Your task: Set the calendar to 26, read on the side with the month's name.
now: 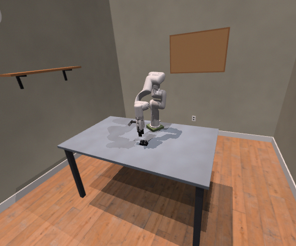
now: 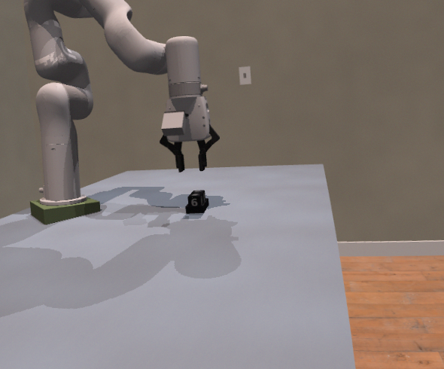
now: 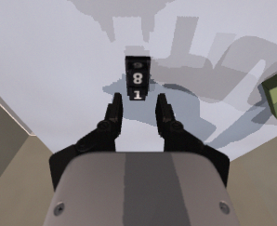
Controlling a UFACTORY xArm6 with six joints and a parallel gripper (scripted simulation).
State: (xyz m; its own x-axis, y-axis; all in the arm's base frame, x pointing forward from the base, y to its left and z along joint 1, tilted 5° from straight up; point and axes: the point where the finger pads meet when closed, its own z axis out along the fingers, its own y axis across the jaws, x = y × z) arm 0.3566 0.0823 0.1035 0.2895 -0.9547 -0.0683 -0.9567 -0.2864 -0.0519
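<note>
Right now the black cube is 9 cm below my hand. The rest, counted from my hand: black calendar tray (11 cm below, 2 cm to the left).
</note>
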